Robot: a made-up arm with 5 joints.
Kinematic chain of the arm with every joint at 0, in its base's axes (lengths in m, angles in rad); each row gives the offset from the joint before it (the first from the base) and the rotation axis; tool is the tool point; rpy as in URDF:
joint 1: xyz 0.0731 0 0.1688 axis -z
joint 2: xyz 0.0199 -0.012 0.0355 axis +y
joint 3: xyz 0.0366 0 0.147 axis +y
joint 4: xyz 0.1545 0 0.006 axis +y
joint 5: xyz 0.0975 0.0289 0 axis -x
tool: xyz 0 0 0 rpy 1.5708 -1.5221 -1.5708
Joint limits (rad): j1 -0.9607..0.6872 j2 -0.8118..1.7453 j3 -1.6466..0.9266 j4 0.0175..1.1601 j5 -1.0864..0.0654
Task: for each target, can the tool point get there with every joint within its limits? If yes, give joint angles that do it. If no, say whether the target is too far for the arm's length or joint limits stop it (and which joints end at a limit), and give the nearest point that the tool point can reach.
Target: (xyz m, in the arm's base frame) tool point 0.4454 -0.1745 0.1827
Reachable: yes | joints 0.4794 1.0787 -0.8781 0.1546 -0.1419
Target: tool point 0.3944 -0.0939 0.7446
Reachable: no: too far | nearest point 0.2874 -0.0626 0.5532 | short by 0.222 m
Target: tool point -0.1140 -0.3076 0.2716
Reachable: no: joint limits stop it (at a limit: joint 1, joint 2, joint 3, joint 4) | nearest point -0.0895 -0.2032 0.4878 | short by 0.241 m
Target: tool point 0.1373 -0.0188 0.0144
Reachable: yes | joints 0.5405 1.2751 0.4618 0.9325 -0.8228
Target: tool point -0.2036 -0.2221 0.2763
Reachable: no: joint limits stop it (at a limit: joint 2, joint 3, joint 4) | nearest point -0.1299 -0.1629 0.4878 | short by 0.232 m
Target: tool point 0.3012 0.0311 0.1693
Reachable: yes | joints -0.0619 0.2488 0.2667 1.0493 -0.7412
